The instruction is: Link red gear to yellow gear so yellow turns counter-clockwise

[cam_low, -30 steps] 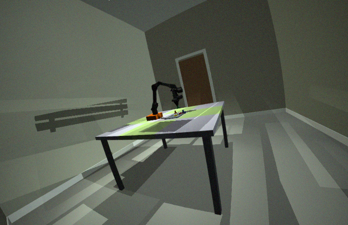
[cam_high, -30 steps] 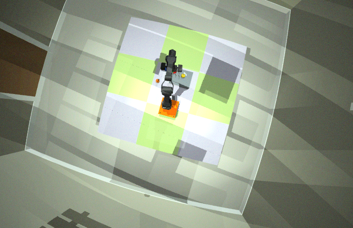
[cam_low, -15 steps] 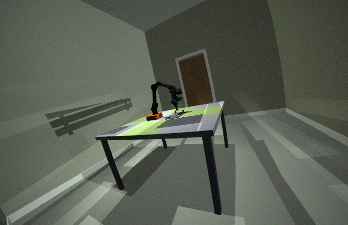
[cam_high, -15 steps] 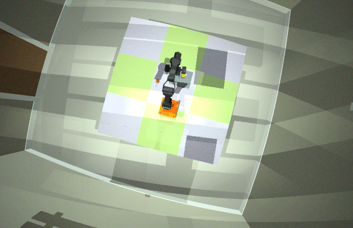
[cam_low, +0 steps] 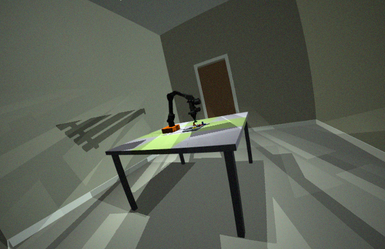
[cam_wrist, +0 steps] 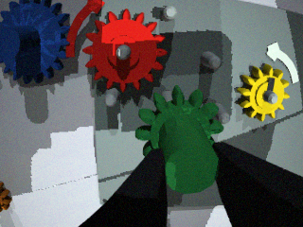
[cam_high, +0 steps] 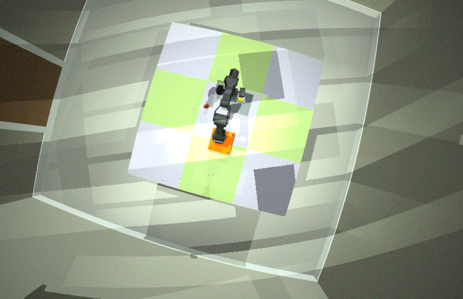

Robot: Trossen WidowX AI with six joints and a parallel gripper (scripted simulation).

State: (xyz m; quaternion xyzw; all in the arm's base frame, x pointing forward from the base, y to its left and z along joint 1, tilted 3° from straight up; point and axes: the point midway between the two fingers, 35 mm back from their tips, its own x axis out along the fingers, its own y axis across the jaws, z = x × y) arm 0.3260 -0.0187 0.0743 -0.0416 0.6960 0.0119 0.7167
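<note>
Now: the red gear 30 mm ahead of my gripper tip, 30 mm to the left of it and 70 mm below it. Round my gripper tip: white arrow mark 30 mm ahead, 90 mm to the right, 80 mm below; blue gear 40 mm ahead, 100 mm to the left, 70 mm below; green gear 10 mm below.
</note>
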